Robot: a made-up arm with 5 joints.
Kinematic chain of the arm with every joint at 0, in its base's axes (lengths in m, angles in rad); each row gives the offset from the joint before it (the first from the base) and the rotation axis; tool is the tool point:
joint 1: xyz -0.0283 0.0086 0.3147 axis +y
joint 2: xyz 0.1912 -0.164 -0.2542 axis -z
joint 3: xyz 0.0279 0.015 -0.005 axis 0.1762 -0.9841 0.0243
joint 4: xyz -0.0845 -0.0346 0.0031 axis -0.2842 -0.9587 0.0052
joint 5: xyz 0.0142 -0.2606 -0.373 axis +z
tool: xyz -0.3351 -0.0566 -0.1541
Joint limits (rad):
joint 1: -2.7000..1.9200
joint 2: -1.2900..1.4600
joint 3: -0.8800..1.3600
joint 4: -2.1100..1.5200
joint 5: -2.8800..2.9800
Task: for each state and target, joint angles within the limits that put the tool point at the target. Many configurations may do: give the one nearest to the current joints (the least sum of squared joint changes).
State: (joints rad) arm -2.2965 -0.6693 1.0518 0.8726 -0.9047
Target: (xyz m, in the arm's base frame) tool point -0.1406 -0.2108 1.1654
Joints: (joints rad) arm -2.1702 -0.2271 0.9852 1.0444 -0.7751
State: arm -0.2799 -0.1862 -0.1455 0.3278 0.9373
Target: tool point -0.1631 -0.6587 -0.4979
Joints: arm 0.0674 0.1418 0.1055 -0.0020 0.7320
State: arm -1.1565 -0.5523 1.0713 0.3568 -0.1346
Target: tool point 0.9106 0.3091 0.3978
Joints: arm -0.9236 -1.2900 1.3600 0.2357 0.2093
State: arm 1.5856 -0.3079 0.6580 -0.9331 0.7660
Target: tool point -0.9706 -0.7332 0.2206
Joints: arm 1.8905 -1.1703 0.5639 -1.3650 1.2014
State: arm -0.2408 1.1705 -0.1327 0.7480 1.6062
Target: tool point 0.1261 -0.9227 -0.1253
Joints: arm -0.0547 0.5218 0.1284 0.7764 1.5571
